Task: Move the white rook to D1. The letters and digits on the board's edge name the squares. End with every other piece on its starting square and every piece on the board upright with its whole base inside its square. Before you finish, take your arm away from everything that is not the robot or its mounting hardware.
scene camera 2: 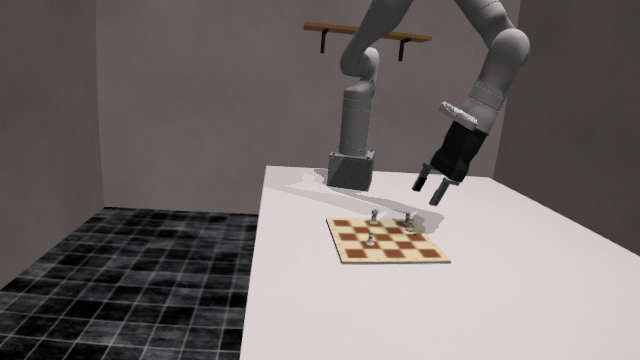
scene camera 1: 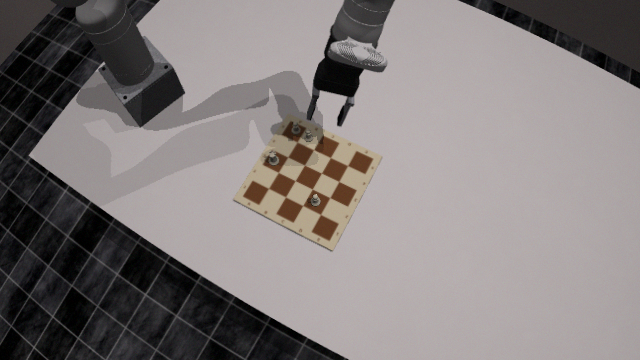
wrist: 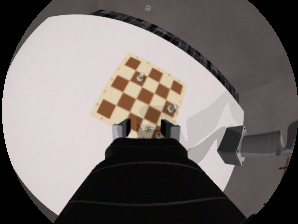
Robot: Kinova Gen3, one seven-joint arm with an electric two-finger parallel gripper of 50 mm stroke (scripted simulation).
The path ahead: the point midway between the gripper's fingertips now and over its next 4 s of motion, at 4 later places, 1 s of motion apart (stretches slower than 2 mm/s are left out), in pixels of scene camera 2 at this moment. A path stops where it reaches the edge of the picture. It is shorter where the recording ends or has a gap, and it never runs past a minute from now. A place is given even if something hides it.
My gripper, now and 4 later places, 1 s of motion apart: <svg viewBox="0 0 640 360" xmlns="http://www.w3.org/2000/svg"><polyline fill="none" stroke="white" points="423,197 381,166 377,184 377,190 375,205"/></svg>
